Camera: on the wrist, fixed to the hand. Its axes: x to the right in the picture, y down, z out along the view.
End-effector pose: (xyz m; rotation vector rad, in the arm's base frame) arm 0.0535 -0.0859 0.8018 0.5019 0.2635 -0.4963
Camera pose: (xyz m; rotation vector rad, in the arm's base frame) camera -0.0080 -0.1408 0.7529 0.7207 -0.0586 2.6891
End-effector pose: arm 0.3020 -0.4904 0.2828 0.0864 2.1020 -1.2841
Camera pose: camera 0.2670 -0.5179 0.3677 2.4976 0.0274 0.7291
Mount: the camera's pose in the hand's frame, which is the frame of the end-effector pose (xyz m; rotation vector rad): -0.0134 -0.0927 -0.0204 -0.2382 -0.7906 -3.0198
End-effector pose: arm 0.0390 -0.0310 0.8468 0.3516 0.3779 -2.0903
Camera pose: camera -0.0314 0.0340 0.8453 0.8674 -0.1837 1.0551
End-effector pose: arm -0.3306 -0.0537 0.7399 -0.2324 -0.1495 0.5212
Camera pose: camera -0.2940 -0.1422 0.7430 0.1723 -1.0259 -2.4768
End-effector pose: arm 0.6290 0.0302 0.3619 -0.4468 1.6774 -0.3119
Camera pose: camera 0.6209 -0.0468 0.4185 -2.4234 -1.0243 -1.5565
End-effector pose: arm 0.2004 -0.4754 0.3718 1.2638 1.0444 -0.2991
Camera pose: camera 0.1187 -0.4931 0.3248 -1.6256 1.1806 -2.3224
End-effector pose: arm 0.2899 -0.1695 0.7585 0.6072 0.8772 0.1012
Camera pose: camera 0.2513 -0.2413 0.7080 -1.2860 0.1711 -2.4612
